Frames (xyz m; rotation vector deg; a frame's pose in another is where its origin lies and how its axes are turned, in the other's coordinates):
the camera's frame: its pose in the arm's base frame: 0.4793 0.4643 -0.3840 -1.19 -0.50 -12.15
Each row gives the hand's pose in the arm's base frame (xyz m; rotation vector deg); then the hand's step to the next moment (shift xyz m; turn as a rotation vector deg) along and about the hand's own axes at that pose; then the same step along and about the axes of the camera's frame.
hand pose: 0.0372 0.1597 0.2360 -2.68 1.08 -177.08
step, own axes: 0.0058 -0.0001 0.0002 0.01 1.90 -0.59
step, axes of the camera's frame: -0.0056 -0.0014 0.0004 0.46 -1.82 -0.66
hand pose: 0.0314 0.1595 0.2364 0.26 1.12 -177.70
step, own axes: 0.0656 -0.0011 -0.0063 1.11 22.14 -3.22
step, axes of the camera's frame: -0.0639 -0.0151 -0.0061 4.41 -21.60 -3.98
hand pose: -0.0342 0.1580 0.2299 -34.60 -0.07 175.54
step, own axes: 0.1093 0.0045 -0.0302 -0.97 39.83 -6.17
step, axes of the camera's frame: -0.0879 -0.0200 -0.0689 10.77 -38.32 -6.39
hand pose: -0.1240 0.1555 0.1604 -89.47 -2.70 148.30
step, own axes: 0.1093 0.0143 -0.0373 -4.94 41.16 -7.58
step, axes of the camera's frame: -0.0190 -0.0043 -0.1147 14.09 -39.54 -3.74
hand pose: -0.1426 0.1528 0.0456 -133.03 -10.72 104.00
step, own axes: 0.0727 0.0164 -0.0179 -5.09 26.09 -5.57
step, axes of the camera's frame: 0.0336 0.0070 -0.0685 9.31 -25.51 -0.35
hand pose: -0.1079 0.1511 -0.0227 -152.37 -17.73 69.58
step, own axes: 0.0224 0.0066 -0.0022 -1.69 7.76 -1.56
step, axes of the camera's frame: 0.0163 0.0034 -0.0166 2.60 -7.67 -0.04
